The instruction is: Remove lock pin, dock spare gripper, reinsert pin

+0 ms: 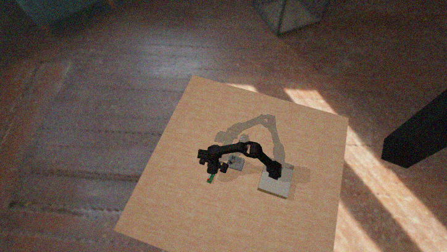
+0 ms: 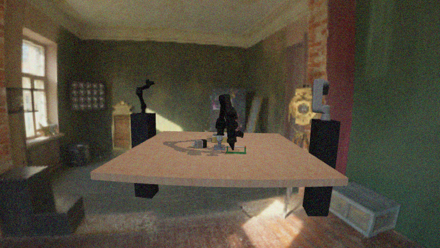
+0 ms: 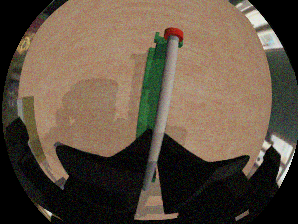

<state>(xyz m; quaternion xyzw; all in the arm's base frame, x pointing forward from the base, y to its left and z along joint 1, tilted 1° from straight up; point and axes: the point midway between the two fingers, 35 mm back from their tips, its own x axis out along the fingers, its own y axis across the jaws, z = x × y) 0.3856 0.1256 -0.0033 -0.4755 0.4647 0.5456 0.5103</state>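
Right now the green pin cradle is 2 cm to the left of my gripper tip. Also, from my gripper tip: spare gripper: 26 cm to the right, 11 cm behind, 1 cm above; then grey mount socket: 11 cm to the right, 11 cm behind, 3 cm above.
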